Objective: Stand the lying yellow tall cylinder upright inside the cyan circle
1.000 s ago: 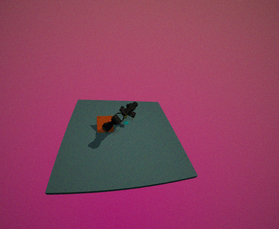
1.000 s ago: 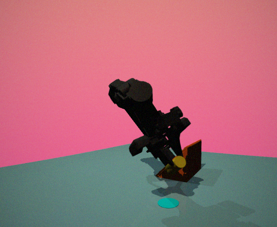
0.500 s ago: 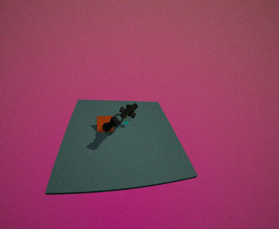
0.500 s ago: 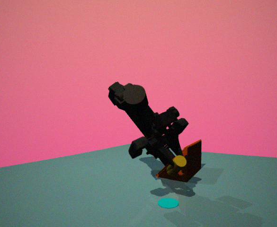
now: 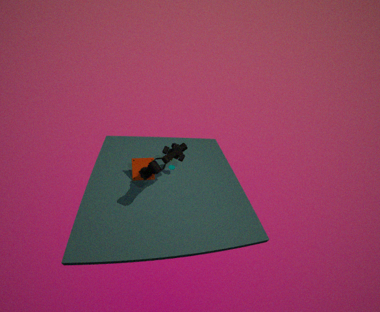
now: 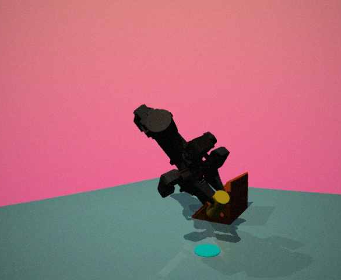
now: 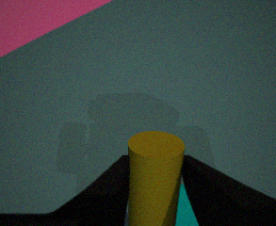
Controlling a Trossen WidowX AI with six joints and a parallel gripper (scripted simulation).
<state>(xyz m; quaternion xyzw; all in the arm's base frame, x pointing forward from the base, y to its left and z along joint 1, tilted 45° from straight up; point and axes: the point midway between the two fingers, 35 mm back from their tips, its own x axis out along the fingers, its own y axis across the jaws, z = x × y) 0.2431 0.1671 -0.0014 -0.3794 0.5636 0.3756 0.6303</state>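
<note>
My gripper tip is now 20 mm above the yellow cylinder, 10 mm to the left of it and 10 mm past it. The rest, counted from my gripper tip: cyan circle 130 mm below, 30 mm to the right.
</note>
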